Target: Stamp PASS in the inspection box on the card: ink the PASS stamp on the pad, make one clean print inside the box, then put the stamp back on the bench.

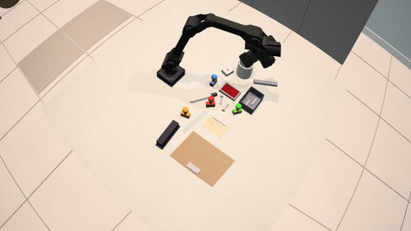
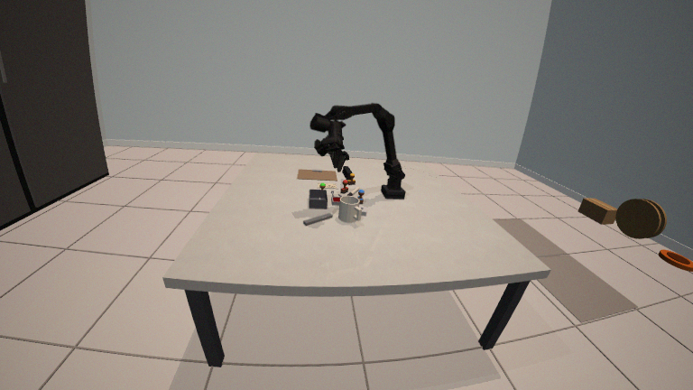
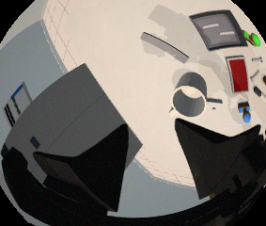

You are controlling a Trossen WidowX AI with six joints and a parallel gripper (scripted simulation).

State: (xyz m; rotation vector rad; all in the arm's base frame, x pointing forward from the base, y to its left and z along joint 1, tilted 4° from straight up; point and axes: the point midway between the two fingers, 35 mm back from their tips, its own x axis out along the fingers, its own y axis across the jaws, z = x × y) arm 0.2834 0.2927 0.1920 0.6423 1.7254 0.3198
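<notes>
The green-knobbed stamp is 20 cm to the right of my gripper tip, 19 cm below it and 8 cm ahead of it. From my gripper tip the other things lie so: dark tray: 20 cm below, 11 cm to the right, 8 cm ahead; mug: 17 cm below, 7 cm behind, 1 cm to the left; grey bar: 20 cm below, 6 cm ahead, 4 cm to the left.
</notes>
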